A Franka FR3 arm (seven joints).
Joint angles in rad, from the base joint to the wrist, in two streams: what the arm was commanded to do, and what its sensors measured. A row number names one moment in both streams.
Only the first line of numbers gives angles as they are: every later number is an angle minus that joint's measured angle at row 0.
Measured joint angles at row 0:
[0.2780, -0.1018, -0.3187, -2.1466, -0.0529, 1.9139, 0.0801]
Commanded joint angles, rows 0 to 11:
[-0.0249, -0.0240, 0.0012, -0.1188, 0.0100, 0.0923, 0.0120]
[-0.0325, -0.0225, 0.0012, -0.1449, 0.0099, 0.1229, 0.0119]
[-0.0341, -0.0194, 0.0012, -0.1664, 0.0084, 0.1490, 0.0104]
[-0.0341, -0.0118, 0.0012, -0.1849, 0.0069, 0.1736, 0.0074]
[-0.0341, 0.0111, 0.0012, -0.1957, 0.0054, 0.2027, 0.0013]
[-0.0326, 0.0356, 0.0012, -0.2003, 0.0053, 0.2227, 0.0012]
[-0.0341, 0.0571, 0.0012, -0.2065, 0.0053, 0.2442, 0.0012]
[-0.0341, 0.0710, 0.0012, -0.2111, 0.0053, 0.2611, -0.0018]
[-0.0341, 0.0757, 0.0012, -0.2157, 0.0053, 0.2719, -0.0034]
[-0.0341, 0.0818, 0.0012, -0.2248, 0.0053, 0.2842, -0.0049]
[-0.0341, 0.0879, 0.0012, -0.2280, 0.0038, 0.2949, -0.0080]
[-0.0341, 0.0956, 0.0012, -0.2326, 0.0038, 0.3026, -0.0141]
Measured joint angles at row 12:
[-0.0214, 0.0845, -0.0085, -0.2065, 0.0000, 0.2567, -0.0003]
